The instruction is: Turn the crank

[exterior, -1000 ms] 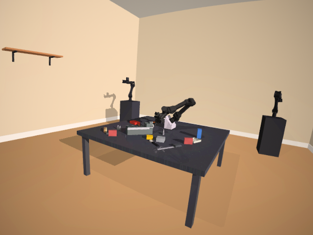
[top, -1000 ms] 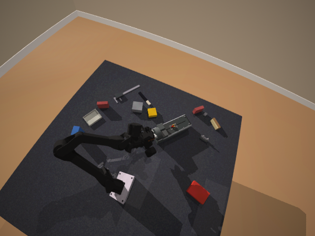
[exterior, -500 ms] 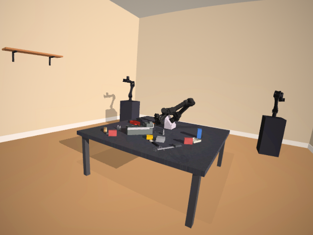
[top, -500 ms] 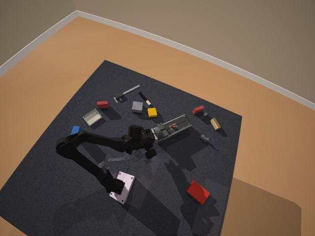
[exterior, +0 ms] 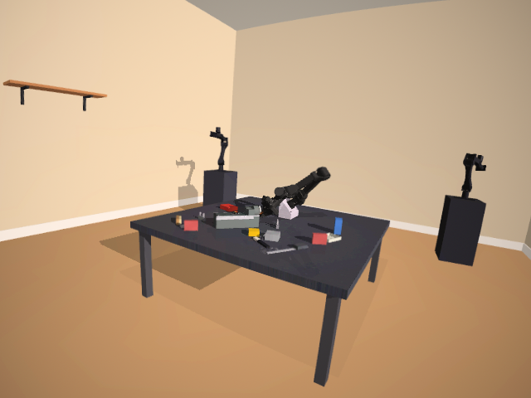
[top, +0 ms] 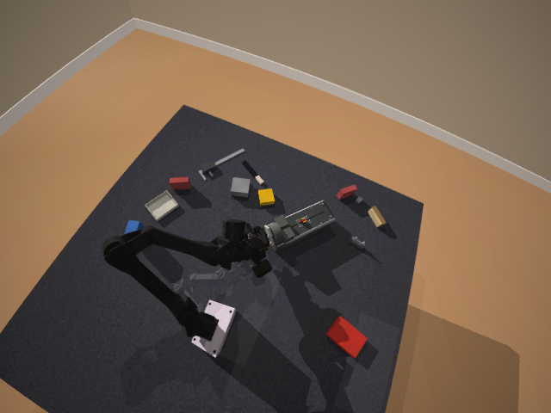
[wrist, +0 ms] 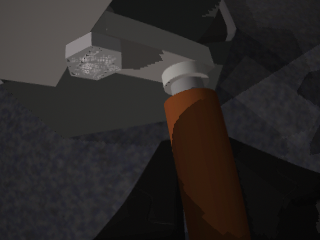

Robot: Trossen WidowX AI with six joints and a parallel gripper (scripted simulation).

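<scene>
My gripper tip is 13 cm short of the red pointer, 9 cm to the left of it and 4 cm below it. Round my gripper tip: grey block (22 cm ahead, 19 cm to the left, 3 cm below); yellow block (22 cm ahead, 7 cm to the left, 3 cm below); brown crank handle (3 cm above, 1 cm to the left, 1 cm behind).
</scene>
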